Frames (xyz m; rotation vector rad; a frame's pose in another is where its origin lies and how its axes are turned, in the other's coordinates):
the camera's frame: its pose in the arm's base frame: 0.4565 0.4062 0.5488 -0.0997 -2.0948 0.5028
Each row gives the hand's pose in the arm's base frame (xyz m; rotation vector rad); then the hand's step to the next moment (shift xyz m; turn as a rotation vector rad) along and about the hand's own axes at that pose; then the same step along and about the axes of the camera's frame.
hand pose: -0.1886 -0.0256 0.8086 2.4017 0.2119 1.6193
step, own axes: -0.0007 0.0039 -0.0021 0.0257 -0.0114 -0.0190
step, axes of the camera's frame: 0.0012 -0.0035 0.0025 0.0305 0.0084 -0.0122
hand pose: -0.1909 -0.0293 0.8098 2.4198 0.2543 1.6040
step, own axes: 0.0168 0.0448 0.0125 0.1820 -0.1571 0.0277
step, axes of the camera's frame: -0.0028 -0.0474 -0.0138 0.0848 0.1266 -0.1880
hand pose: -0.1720 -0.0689 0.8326 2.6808 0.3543 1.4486
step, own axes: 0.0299 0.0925 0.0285 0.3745 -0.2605 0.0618
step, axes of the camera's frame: -0.0321 -0.0908 -0.0315 0.1571 0.2001 -0.3837
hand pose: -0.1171 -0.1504 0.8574 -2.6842 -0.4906 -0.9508
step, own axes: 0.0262 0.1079 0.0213 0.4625 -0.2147 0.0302
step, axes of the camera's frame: -0.0726 -0.0820 -0.0282 0.1725 0.1332 -0.4620
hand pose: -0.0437 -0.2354 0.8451 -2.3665 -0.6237 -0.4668
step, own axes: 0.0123 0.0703 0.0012 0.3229 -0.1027 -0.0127
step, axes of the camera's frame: -0.0615 -0.0341 -0.0125 0.0964 0.0402 -0.3226
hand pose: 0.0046 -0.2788 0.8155 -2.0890 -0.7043 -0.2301
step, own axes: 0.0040 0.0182 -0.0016 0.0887 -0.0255 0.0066
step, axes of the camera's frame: -0.0176 -0.0048 -0.0041 0.0218 0.0203 -0.0876
